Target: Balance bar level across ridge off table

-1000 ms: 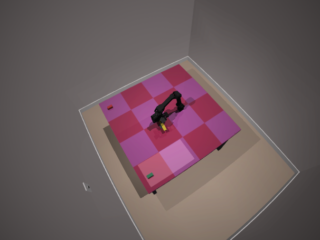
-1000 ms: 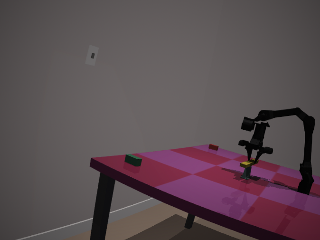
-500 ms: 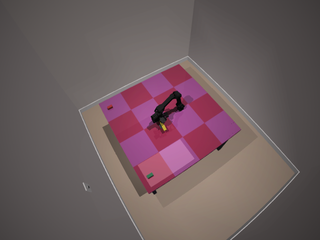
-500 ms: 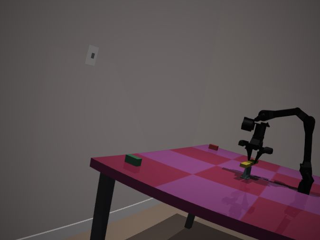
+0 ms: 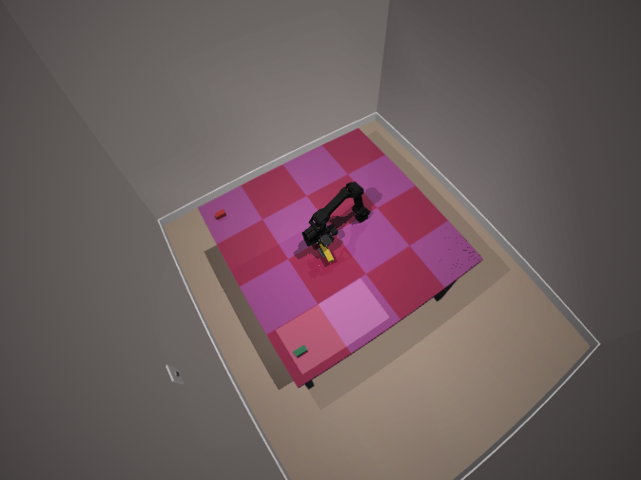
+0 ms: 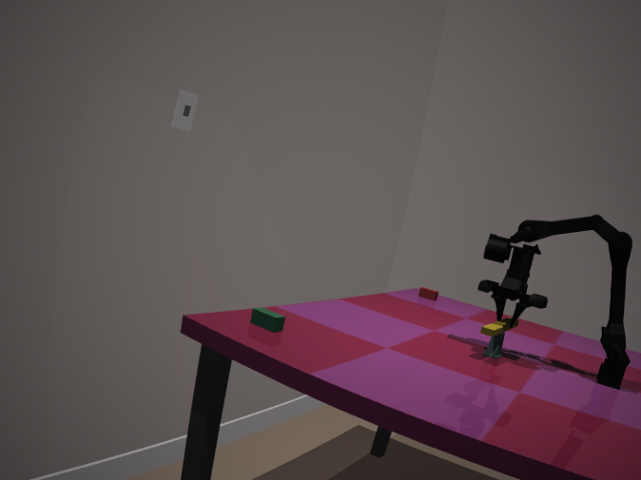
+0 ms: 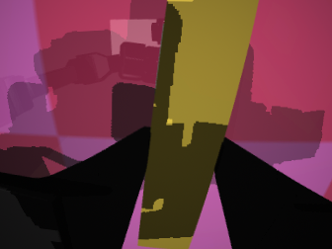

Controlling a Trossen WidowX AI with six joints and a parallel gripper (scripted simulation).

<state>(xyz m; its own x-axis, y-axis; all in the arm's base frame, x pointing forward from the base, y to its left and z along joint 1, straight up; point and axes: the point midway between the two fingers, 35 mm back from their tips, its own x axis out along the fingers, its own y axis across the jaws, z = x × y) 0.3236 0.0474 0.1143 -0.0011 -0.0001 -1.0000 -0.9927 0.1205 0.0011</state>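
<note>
Right now the yellow bar is 3 cm to the left of my gripper tip. From my gripper tip the other things lie so: red block (42 cm ahead, 55 cm to the right, 6 cm below); green block (42 cm ahead, 45 cm to the left, 6 cm below).
</note>
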